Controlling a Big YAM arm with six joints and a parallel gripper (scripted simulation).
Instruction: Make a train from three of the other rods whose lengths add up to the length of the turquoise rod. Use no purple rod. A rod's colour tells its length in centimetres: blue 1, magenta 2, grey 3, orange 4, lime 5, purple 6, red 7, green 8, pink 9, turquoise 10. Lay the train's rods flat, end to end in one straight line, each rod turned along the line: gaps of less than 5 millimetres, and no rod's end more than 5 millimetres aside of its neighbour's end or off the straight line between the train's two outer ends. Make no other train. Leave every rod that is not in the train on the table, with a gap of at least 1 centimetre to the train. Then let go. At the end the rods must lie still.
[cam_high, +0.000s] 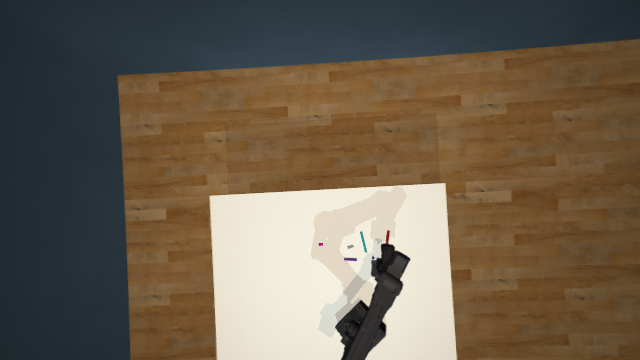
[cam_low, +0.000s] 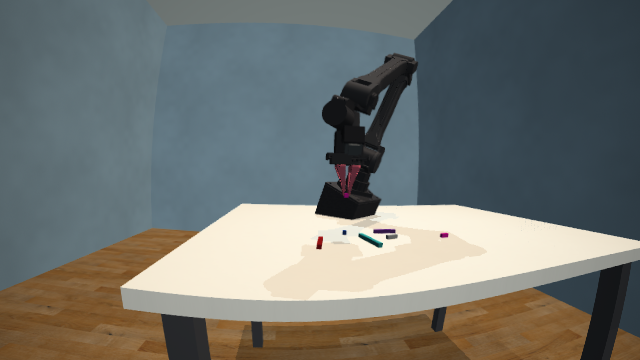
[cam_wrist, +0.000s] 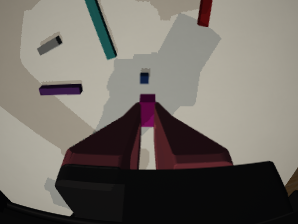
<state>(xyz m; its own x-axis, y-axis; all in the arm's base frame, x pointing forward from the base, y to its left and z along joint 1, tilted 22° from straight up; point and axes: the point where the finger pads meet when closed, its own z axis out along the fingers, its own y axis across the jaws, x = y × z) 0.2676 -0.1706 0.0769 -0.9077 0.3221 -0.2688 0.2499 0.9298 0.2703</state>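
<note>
The blue rod is 100 mm below my hand, 20 mm behind it and 10 mm to the left of it. Round my hand: red rod (100 mm below, 80 mm to the right, 60 mm ahead); turquoise rod (100 mm below, 60 mm ahead, 40 mm to the left); grey rod (100 mm to the left, 100 mm below, 50 mm ahead).
</note>
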